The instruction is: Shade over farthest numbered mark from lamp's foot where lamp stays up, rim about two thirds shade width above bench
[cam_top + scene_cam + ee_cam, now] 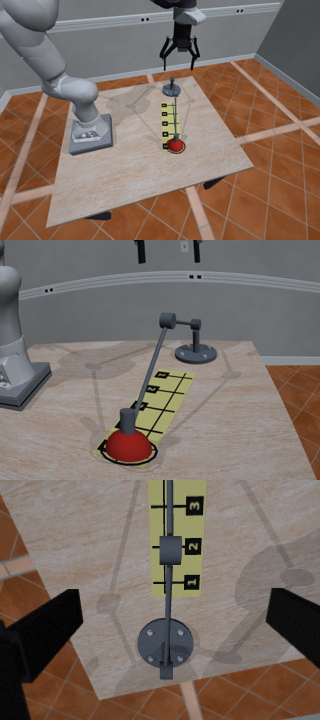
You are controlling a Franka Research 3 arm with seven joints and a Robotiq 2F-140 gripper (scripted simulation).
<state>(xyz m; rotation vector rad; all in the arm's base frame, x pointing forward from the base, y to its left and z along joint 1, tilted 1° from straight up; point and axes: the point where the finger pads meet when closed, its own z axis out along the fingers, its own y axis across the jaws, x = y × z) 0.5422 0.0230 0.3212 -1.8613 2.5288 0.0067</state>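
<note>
Now: the yellow numbered strip 60 mm behind my hand, 90 mm to the right of it and 380 mm below it. Round my hand: round grey lamp foot: 80 mm ahead, 250 mm to the left, 350 mm below.
</note>
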